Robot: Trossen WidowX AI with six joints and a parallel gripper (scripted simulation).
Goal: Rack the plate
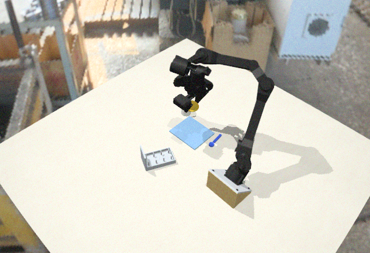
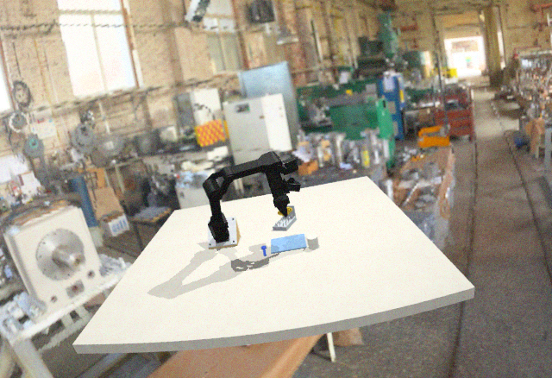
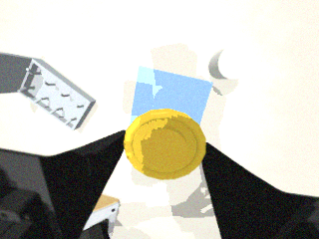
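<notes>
My gripper tip is now 20 mm past the grey dish rack, 210 mm to the right of it and 120 mm above it. Also, from my gripper tip: cup (90 mm ahead, 70 mm to the right, 120 mm below); light blue mat (10 mm behind, 140 mm below); yellow plate (10 mm above).
</notes>
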